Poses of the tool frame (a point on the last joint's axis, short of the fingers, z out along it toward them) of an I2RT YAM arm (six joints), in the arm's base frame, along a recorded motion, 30 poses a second.
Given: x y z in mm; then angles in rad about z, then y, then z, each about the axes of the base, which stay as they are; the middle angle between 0 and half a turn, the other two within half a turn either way.
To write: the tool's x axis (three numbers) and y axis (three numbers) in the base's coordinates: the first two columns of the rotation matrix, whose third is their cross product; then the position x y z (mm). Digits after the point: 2 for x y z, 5 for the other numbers.
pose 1, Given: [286.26 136.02 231.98 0.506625 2.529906 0.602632]
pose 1, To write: [-0.86478 -0.00600 -0.50212 -0.16834 0.94553 0.27864 286.26 136.02 231.98]
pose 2, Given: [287.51 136.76 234.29 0.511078 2.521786 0.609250]
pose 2, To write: [-0.86214 -0.00517 -0.50665 -0.17263 0.94312 0.28412 287.51 136.76 234.29]
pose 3, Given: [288.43 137.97 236.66 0.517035 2.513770 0.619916]
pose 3, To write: [-0.85979 -0.00640 -0.51061 -0.17942 0.93995 0.29035 288.43 137.97 236.66]
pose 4, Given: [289.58 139.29 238.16 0.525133 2.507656 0.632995]
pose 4, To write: [-0.85864 -0.00820 -0.51251 -0.18619 0.93657 0.29695 289.58 139.29 238.16]
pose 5, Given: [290.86 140.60 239.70 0.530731 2.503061 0.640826]
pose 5, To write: [-0.85773 -0.00828 -0.51403 -0.18982 0.93432 0.30168 290.86 140.60 239.70]
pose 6, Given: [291.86 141.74 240.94 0.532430 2.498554 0.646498]
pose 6, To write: [-0.85615 -0.01016 -0.51663 -0.19475 0.93243 0.30439 291.86 141.74 240.94]
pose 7, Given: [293.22 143.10 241.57 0.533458 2.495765 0.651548]
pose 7, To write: [-0.85515 -0.01265 -0.51823 -0.19925 0.93093 0.30605 293.22 143.10 241.57]
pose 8, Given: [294.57 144.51 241.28 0.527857 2.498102 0.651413]
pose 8, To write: [-0.85498 -0.01849 -0.51833 -0.20335 0.93130 0.30221 294.57 144.51 241.28]
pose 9, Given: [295.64 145.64 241.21 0.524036 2.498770 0.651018]
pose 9, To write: [-0.85448 -0.02192 -0.51901 -0.20609 0.93143 0.29996 295.64 145.64 241.21]
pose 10, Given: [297.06 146.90 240.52 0.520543 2.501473 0.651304]
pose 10, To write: [-0.85487 -0.02627 -0.51818 -0.20870 0.93177 0.29706 297.06 146.90 240.52]
